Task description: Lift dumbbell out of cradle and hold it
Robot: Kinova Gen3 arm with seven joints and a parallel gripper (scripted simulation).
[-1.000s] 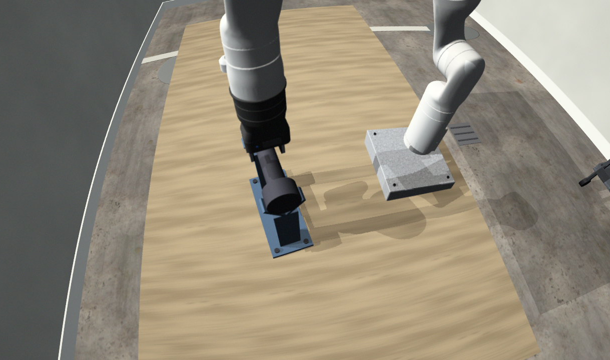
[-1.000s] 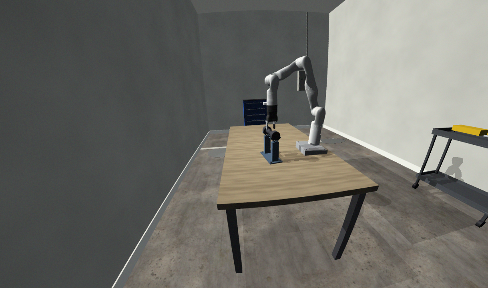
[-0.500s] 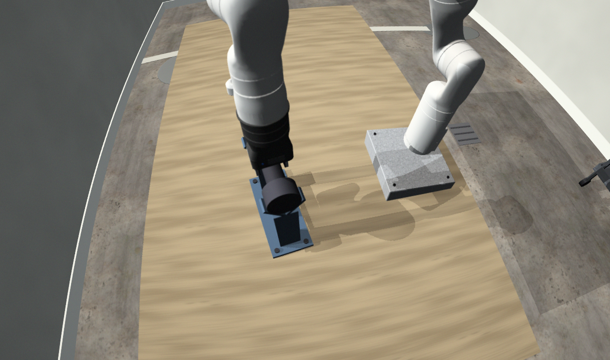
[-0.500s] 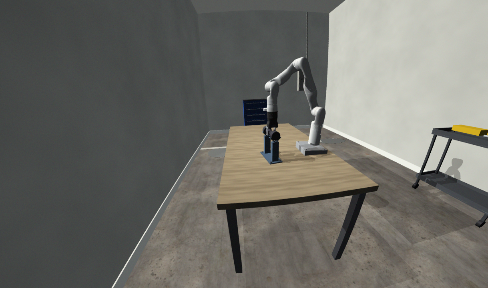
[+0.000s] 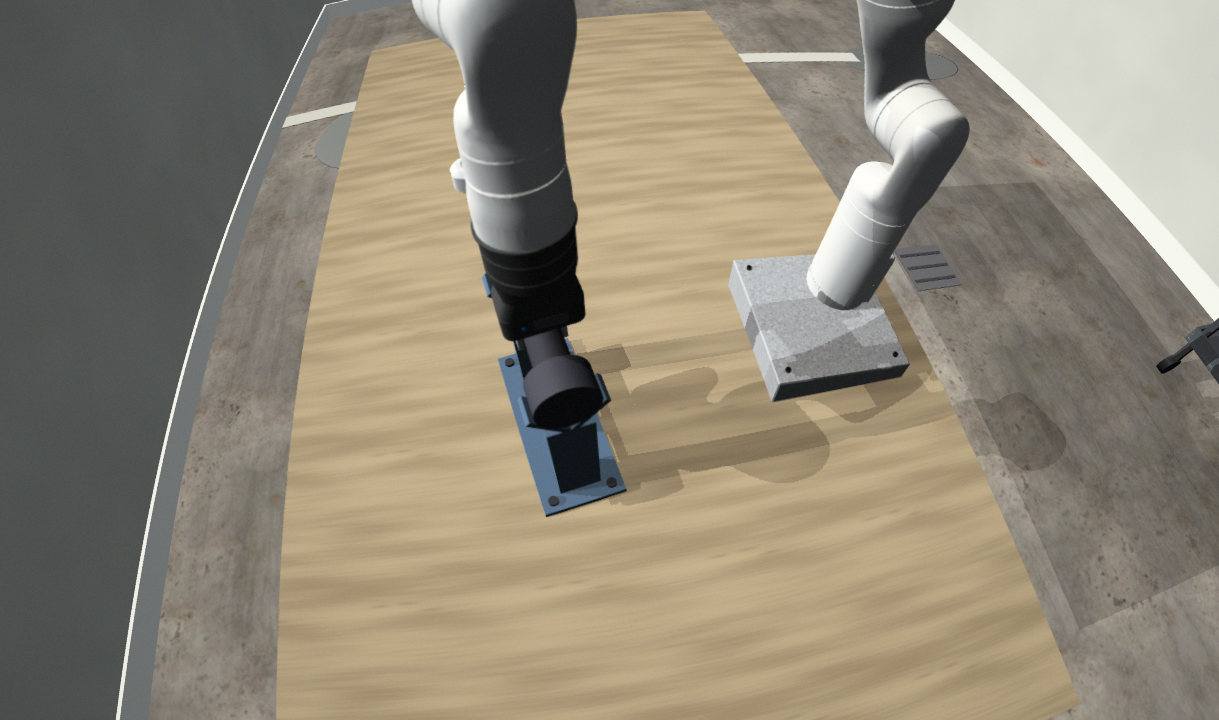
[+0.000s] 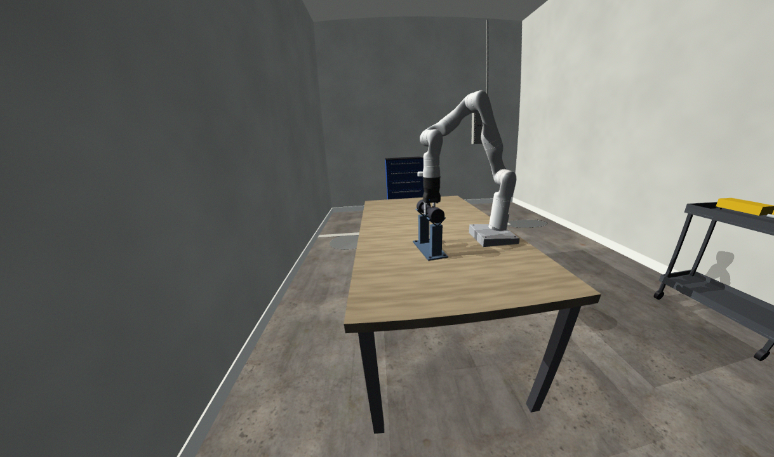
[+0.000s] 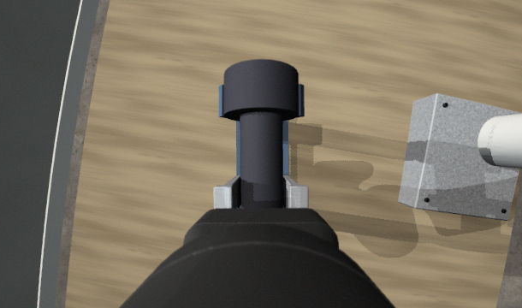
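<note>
Right now my hand is right at the dark dumbbell. The rest, counted from my hand: blue cradle 120 mm below.
</note>
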